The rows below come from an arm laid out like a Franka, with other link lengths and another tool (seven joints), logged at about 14 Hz.
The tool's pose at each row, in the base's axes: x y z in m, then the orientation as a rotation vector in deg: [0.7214 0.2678 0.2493 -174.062 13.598 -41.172]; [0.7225 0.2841 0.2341 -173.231 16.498 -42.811]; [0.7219 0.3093 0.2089 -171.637 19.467 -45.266]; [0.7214 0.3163 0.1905 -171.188 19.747 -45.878]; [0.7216 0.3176 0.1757 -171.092 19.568 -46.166]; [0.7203 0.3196 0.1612 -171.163 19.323 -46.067]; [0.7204 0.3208 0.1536 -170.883 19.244 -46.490]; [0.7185 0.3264 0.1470 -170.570 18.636 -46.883]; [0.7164 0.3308 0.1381 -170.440 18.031 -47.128]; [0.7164 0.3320 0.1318 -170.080 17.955 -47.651]
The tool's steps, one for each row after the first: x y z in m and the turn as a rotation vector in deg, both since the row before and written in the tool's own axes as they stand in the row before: [-0.0082 -0.0156 0.0137 -0.172 1.136 1.875]; [-0.0167 -0.0232 0.0213 0.307 1.722 2.076]; [-0.0108 -0.0053 0.0156 0.234 0.427 0.261]; [-0.0074 -0.0001 0.0129 0.087 0.188 -0.097]; [-0.0087 -0.0004 0.0118 0.018 -0.073 -0.159]; [-0.0039 -0.0005 0.0066 0.204 0.289 0.010]; [-0.0061 -0.0045 0.0046 0.381 0.261 -0.290]; [-0.0072 -0.0031 0.0065 0.237 0.154 -0.336]; [-0.0034 -0.0006 0.0054 0.254 0.363 0.026]
